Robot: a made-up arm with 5 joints.
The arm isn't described. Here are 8 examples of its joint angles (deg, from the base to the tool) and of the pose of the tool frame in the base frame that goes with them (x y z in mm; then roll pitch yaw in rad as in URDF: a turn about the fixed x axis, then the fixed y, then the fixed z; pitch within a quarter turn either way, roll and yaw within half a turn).
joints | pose
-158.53 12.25 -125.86 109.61 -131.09 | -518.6 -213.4 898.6 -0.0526 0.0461 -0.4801
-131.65 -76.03 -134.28 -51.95 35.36 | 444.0 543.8 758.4 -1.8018 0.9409 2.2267
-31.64 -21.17 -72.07 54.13 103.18 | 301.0 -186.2 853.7 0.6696 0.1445 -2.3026
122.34 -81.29 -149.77 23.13 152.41 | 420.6 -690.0 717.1 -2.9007 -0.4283 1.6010
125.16 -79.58 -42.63 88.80 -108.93 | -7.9 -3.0 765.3 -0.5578 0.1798 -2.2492
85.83 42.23 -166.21 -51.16 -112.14 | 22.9 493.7 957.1 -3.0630 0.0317 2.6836
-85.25 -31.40 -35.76 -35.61 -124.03 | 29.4 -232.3 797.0 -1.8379 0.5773 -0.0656
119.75 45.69 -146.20 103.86 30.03 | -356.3 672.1 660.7 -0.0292 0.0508 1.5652
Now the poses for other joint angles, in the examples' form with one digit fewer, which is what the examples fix.
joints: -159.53 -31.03 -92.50 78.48 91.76
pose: -196 -59 1011 0.786 0.022 1.907
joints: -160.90 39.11 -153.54 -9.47 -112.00
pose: -576 -203 975 -2.198 0.316 -1.459
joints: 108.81 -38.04 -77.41 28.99 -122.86
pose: -70 161 1051 -1.497 0.572 -2.774
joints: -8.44 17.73 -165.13 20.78 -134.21
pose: 323 -28 1198 -2.374 0.594 0.897
